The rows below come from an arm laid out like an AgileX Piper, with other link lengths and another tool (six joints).
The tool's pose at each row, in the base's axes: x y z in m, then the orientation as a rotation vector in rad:
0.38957, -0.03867, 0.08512, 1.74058, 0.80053, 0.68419
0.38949, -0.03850, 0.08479, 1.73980, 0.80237, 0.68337
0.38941, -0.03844, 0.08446, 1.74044, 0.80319, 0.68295
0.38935, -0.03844, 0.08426, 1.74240, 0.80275, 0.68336
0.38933, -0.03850, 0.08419, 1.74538, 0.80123, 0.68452
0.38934, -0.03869, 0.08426, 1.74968, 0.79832, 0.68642
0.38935, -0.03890, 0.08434, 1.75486, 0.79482, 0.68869
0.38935, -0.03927, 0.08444, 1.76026, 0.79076, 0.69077
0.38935, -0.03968, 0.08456, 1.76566, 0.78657, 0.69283
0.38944, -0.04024, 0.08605, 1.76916, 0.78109, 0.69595
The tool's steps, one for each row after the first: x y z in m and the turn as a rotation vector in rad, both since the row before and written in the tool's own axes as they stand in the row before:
0.00006, -0.00037, -0.00007, 0.00022, 0.00045, -0.00174
-0.00002, -0.00034, 0.00000, 0.00094, 0.00011, -0.00037
-0.00005, -0.00020, 0.00001, 0.00143, -0.00005, 0.00131
-0.00006, -0.00006, 0.00004, 0.00174, -0.00015, 0.00271
-0.00014, 0.00011, 0.00010, 0.00219, -0.00044, 0.00441
-0.00015, 0.00013, 0.00010, 0.00265, -0.00053, 0.00529
-0.00028, 0.00018, 0.00018, 0.00262, -0.00096, 0.00559
-0.00031, 0.00021, 0.00020, 0.00258, -0.00103, 0.00565
-0.00025, 0.00157, -0.00005, 0.00031, -0.00086, 0.00604

